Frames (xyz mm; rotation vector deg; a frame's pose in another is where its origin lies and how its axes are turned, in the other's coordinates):
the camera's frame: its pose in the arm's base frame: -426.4 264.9 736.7 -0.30 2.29 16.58
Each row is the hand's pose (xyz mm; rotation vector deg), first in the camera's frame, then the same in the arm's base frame.
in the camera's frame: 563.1 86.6 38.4 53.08 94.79 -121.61
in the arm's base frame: 89.6 508.9 752.5 34.56 96.57 -112.27
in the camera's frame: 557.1 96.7 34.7 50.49 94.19 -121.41
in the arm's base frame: 80.8 516.8 749.1 32.22 95.71 -111.82
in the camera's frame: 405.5 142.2 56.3 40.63 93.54 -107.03
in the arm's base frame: -76.5 517.4 776.8 23.46 94.88 -96.63
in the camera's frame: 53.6 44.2 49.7 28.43 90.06 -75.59
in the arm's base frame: -385.8 323.1 784.2 13.11 91.93 -64.02
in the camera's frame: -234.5 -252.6 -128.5 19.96 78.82 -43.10
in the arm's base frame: -583.8 -45.5 617.6 7.21 81.59 -30.09
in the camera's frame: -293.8 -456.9 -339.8 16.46 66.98 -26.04
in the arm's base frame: -590.5 -260.5 408.7 5.83 70.23 -12.04
